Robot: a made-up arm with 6 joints.
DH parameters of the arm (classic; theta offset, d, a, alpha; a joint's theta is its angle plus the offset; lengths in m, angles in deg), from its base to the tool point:
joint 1: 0 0.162 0 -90
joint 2: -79.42 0 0.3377 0
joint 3: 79.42 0 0.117 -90
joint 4: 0 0.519 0 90
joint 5: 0 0 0.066 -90
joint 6: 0 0.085 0 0
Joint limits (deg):
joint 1: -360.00..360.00
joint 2: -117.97..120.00
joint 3: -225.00..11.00
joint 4: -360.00..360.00
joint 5: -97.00..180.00
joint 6: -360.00..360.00
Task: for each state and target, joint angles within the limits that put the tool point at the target. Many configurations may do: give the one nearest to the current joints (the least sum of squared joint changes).
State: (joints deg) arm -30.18 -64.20 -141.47 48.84 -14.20 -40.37
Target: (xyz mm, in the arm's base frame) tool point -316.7 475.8 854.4
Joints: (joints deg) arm -64.09 -70.58 -119.55 51.82 -27.71 -40.37
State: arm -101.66 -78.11 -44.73 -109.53 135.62 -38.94
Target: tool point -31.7 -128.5 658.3
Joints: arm -66.79 -72.53 -36.86 -130.16 141.92 -38.94
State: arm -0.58 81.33 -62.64 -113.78 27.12 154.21
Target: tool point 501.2 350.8 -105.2
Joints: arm 31.59 34.55 -61.60 -113.91 16.18 154.21
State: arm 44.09 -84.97 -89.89 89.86 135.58 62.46
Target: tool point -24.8 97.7 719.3
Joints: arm 31.22 -67.65 -61.64 74.97 149.77 62.46
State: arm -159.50 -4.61 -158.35 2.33 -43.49 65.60
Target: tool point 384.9 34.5 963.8
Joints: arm -174.39 -20.34 -171.68 -1.77 -47.76 65.60
